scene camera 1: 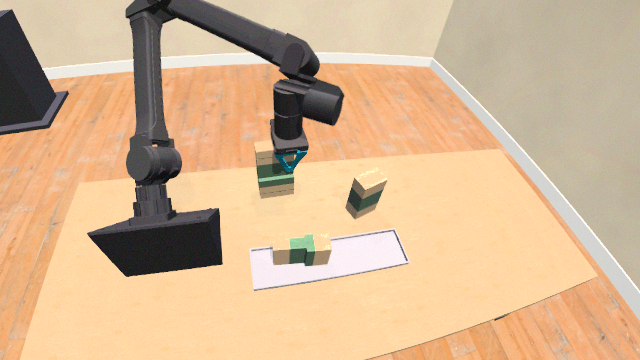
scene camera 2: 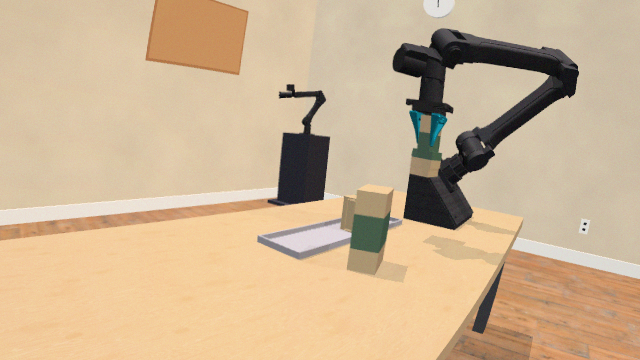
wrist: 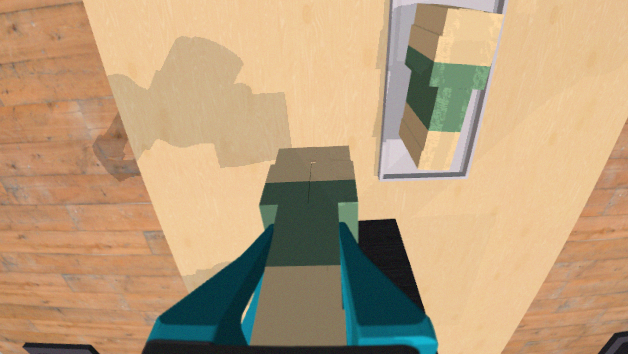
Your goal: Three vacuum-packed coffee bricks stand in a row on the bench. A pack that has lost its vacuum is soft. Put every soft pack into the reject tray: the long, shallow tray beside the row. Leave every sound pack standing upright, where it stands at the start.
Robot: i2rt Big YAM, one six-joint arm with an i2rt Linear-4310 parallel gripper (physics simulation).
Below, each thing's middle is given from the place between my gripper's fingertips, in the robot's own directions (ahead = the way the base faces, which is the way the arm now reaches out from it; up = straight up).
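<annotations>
There is the reject tray (scene camera 1: 348, 255), and I find it 240 mm below my hand. The tray is also 140 mm to the right of my hand and 90 mm ahead of it.
</annotations>
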